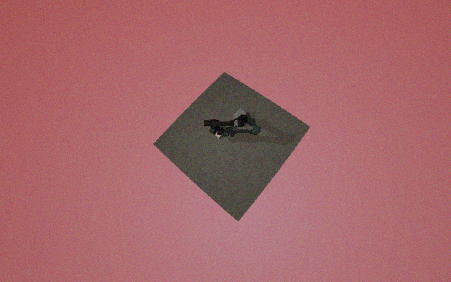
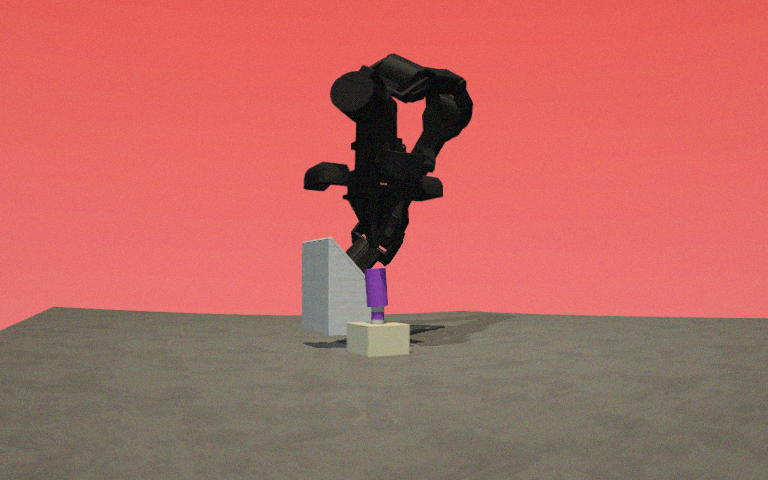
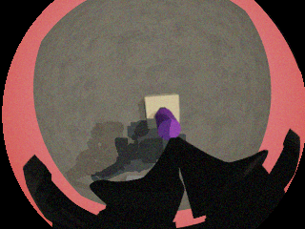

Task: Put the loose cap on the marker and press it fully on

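Now: gripper tip 50 mm above the purple cap. The rest, counted from my gripper tip: cream holder block: 120 mm below.
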